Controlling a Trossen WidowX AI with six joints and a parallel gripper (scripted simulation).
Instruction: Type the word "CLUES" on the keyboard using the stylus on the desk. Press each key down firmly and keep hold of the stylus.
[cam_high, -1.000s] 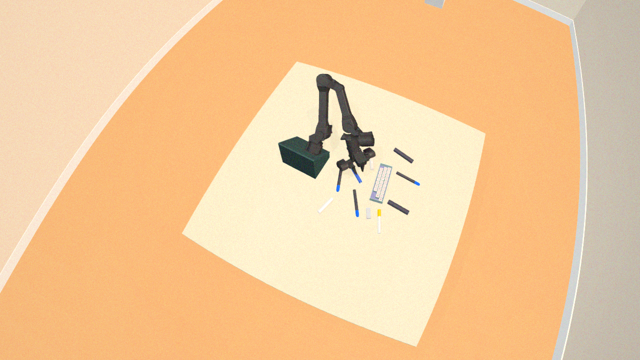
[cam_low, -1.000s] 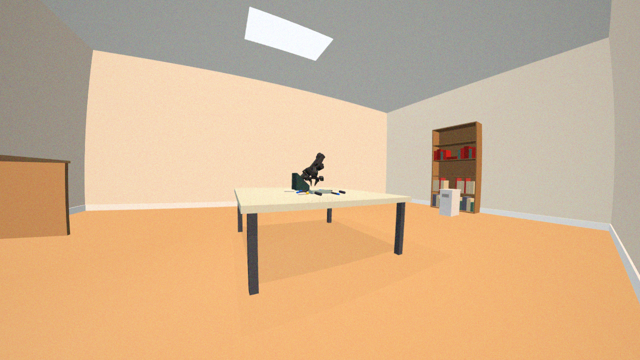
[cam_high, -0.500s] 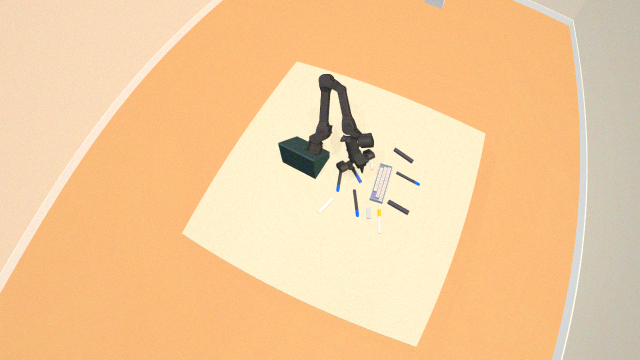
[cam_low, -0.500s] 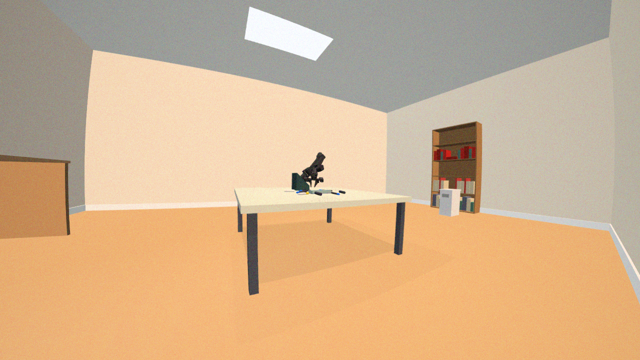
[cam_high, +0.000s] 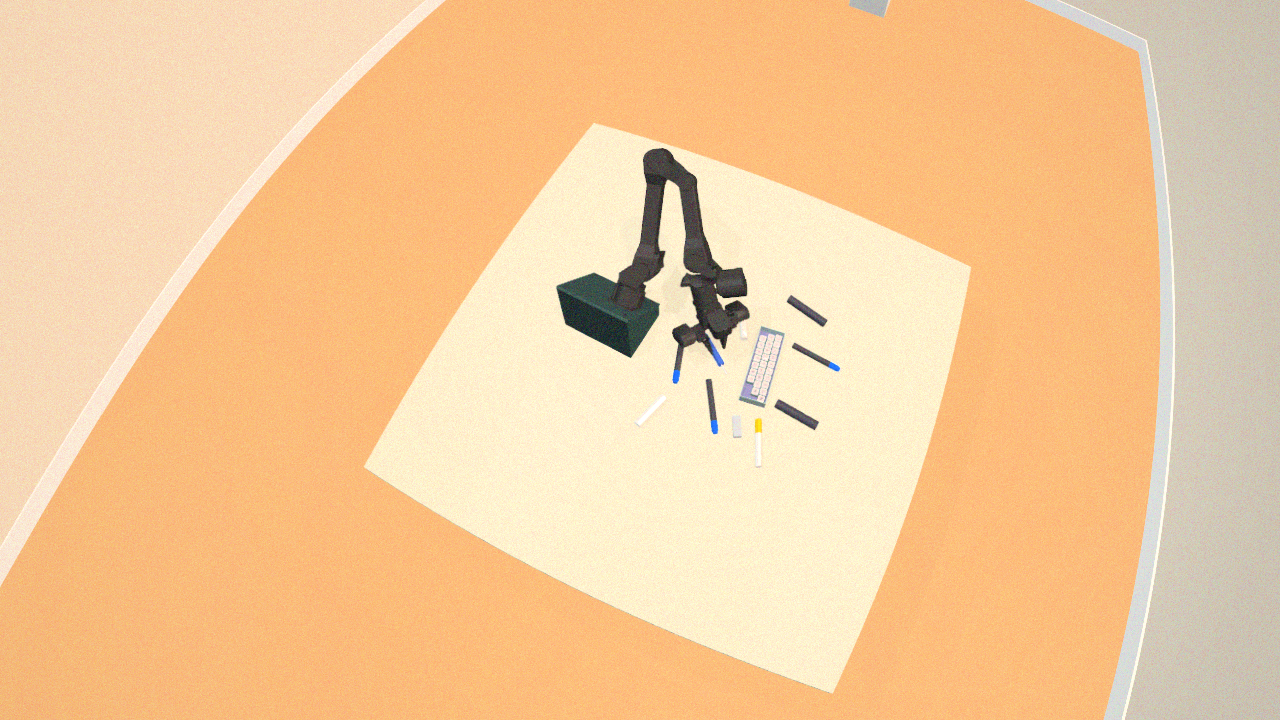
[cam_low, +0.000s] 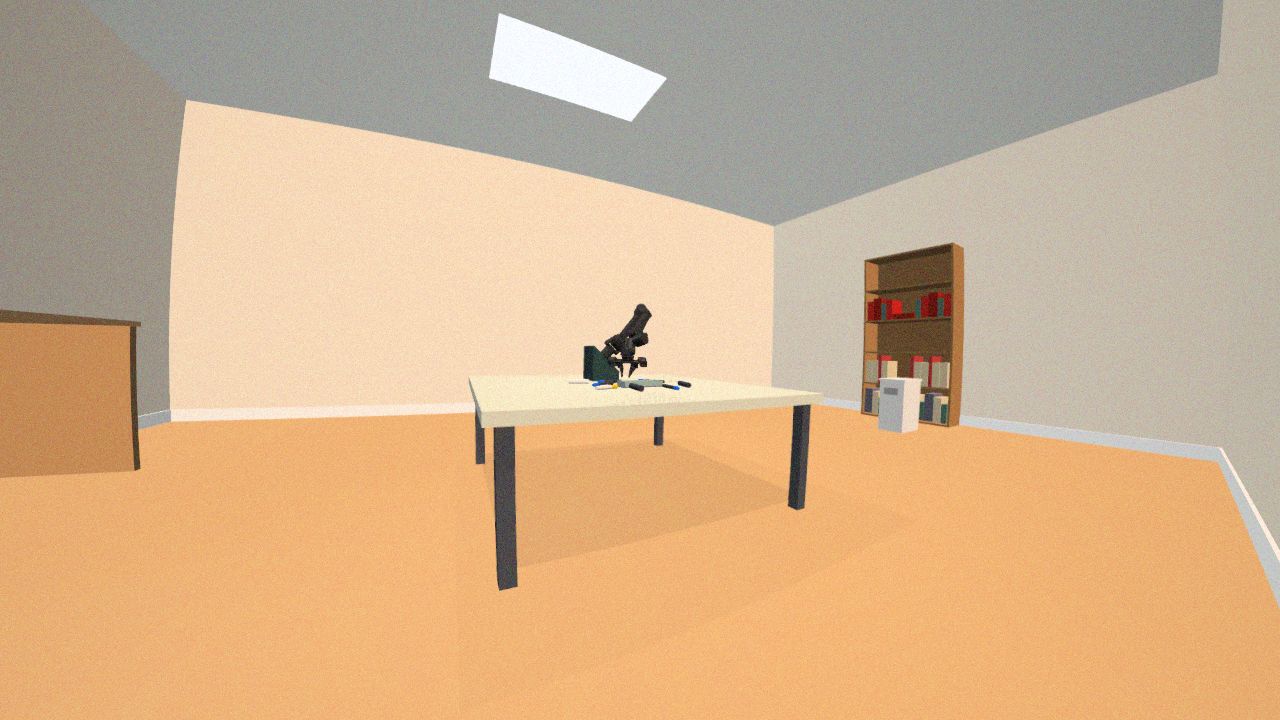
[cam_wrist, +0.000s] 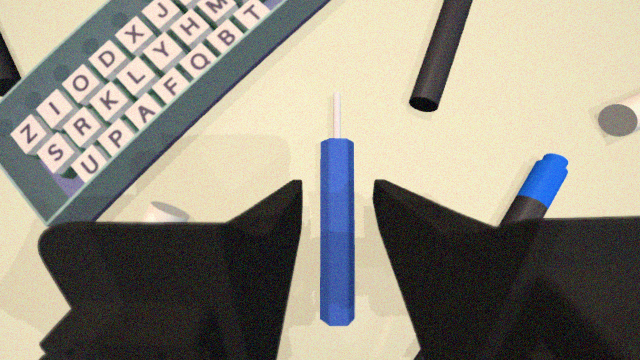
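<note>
The stylus is 1 cm ahead of my gripper tip, 1 cm to the right of it and 3 cm below it. Also, from my gripper tip: stylus tip: 4 cm ahead, 3 cm to the right, 3 cm below.
</note>
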